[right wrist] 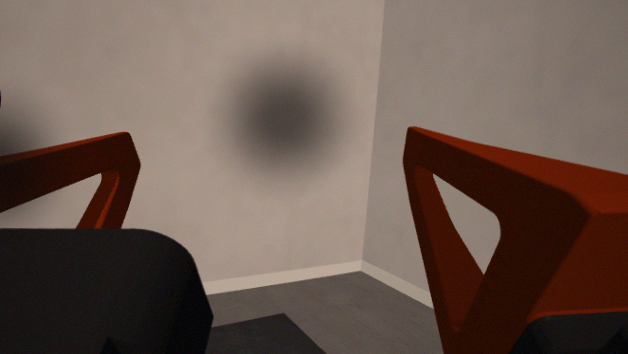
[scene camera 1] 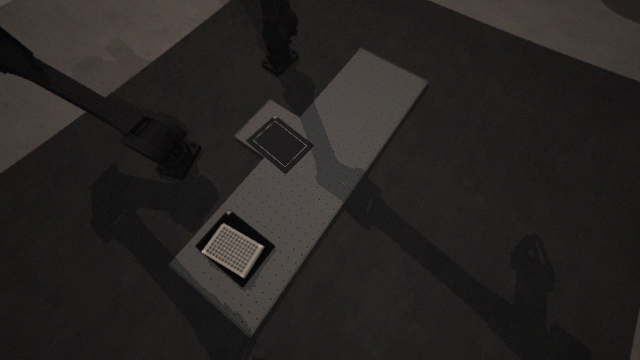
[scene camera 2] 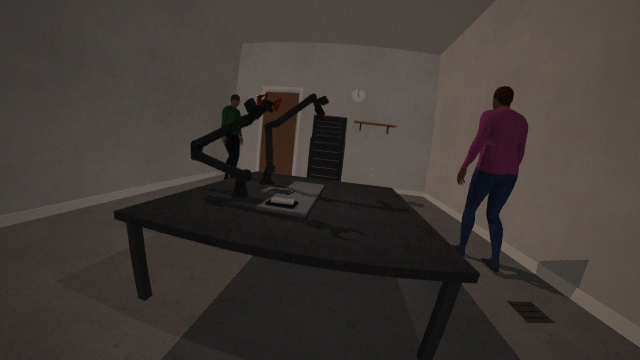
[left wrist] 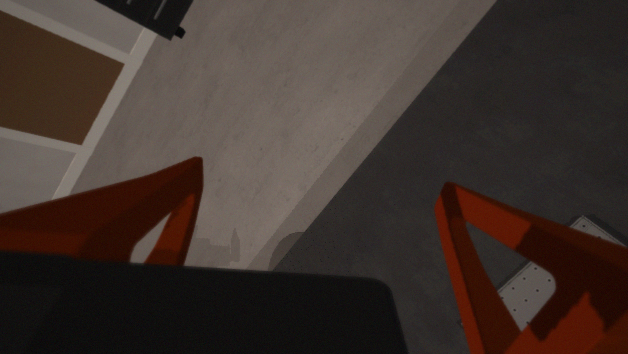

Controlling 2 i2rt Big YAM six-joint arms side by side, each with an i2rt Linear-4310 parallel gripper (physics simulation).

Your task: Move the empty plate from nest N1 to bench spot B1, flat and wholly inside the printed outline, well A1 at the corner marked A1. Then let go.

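Frame: origin at the left arm's base, x up, y left, z back, level; millimetres.
Seen in the pictures: left gripper, fingertip midpoint: (scene camera 2: 322, 118) (left wrist: 326, 183); right gripper, fingertip midpoint: (right wrist: 268, 145) (scene camera 2: 275, 96); left arm's base at its link origin: (scene camera 1: 280, 61) (scene camera 2: 266, 183); right arm's base at its link origin: (scene camera 1: 180, 159) (scene camera 2: 240, 195).
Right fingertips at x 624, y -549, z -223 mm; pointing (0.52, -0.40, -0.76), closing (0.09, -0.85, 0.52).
Pixels of each thing's top centre, then the offset from my right fingertips to it. "spot": a spot on its surface instead. Level surfaces: height alone.
- pale multi-well plate at its top centre: (scene camera 1: 231, 248) (scene camera 2: 283, 199) dx -579, dy -33, dz -113 mm
- black nest at its top centre: (scene camera 1: 234, 245) (scene camera 2: 282, 201) dx -594, dy -26, dz -107 mm
- dark flat pad at a spot on its surface: (scene camera 1: 281, 144) spot: dx -610, dy +279, dz -7 mm
- thin printed rectangle at a spot on its surface: (scene camera 1: 296, 156) spot: dx -610, dy +274, dz -70 mm
- small light mark at its top centre: (scene camera 1: 275, 117) dx -610, dy +344, dz +73 mm
- grey pegboard at its surface level: dx -612 mm
- dark table at its surface level: dx -625 mm
A pale multi-well plate (scene camera 1: 233, 250) (scene camera 2: 283, 201) lies on a black nest (scene camera 1: 252, 234) at the lower left of the pegboard in scene camera 1. The nest has a small light mark at its upper corner. A dark flat pad (scene camera 1: 281, 144) with a thin printed rectangle (scene camera 1: 296, 156) lies farther up, a small light mark (scene camera 1: 275, 118) at its top corner; lettering is too small to read. My left gripper (scene camera 2: 323, 119) (left wrist: 326, 183) is open and empty, high above the table. My right gripper (scene camera 2: 270, 101) (right wrist: 268, 145) is open and empty, also raised high. Both are away from the plate.
The grey pegboard (scene camera 1: 370, 100) (scene camera 2: 307, 189) (left wrist: 525, 295) lies on the dark table (scene camera 1: 475, 125) (scene camera 2: 350, 240). Arm shadows cross both. The arm bases stand beside the board. A person in pink (scene camera 2: 502, 140) stands right of the table, a person in green (scene camera 2: 231, 120) behind the arms.
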